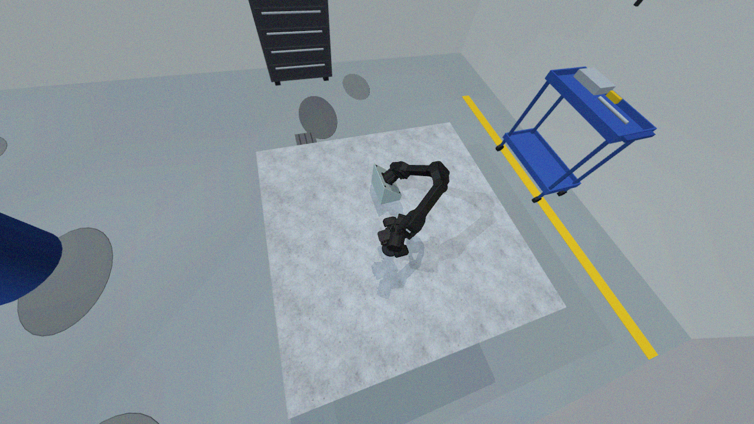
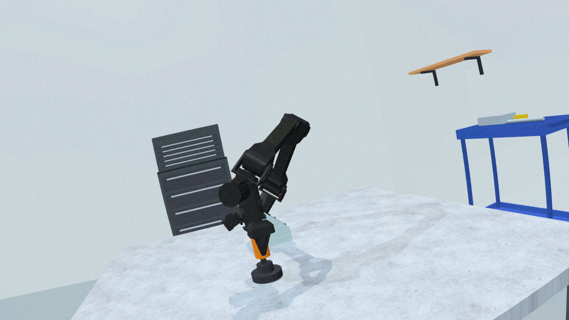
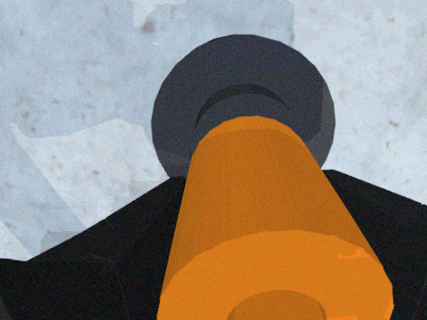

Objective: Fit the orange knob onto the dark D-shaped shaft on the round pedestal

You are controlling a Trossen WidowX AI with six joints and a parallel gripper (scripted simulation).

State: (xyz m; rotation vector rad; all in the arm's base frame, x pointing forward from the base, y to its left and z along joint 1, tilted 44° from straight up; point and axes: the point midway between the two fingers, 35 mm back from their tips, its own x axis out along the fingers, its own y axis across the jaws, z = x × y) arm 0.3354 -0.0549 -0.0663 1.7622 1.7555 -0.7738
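My gripper tip is 20 mm below the orange knob. The rest, counted from my gripper tip: dark round pedestal (40 mm below).
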